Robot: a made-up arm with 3 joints. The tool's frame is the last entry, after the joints.
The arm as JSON. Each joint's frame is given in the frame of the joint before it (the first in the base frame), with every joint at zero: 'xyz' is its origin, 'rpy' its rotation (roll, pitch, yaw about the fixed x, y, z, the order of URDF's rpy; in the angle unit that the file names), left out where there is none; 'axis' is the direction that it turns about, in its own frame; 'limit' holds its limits. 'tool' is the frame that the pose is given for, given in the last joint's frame.
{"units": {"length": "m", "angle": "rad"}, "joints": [
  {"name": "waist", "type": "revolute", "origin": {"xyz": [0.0, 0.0, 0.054]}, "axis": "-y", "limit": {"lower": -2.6, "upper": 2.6}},
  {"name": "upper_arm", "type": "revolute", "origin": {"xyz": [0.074, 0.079, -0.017]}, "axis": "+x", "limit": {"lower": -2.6, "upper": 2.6}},
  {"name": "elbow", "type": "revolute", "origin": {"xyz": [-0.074, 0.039, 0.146]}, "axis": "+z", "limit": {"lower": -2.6, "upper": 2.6}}
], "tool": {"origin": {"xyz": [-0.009, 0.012, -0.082]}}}
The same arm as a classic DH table. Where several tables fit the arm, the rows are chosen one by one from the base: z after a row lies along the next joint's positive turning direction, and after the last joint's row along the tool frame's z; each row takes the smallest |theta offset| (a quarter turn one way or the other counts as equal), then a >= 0, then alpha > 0; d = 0 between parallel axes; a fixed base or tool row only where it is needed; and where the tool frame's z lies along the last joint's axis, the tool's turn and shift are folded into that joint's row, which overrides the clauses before.
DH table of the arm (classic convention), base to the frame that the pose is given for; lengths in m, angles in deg. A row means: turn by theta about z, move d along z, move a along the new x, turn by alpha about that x. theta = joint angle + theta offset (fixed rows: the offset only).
base (fixed): theta offset 0.00, d 0.0540, a 0.0000, alpha 90.00
waist: theta offset -90.00, d -0.0790, a 0.0170, alpha -90.00
upper_arm: theta offset 90.00, d 0.0000, a 0.0390, alpha -90.00
elbow: theta offset 36.87, d 0.0000, a 0.0150, alpha 0.00
tool (fixed): theta offset -126.87, d 0.0640, a 0.0000, alpha 0.00
Joint limits (deg, base to tool): -148.97..148.97 -148.97..148.97 -148.97..148.97

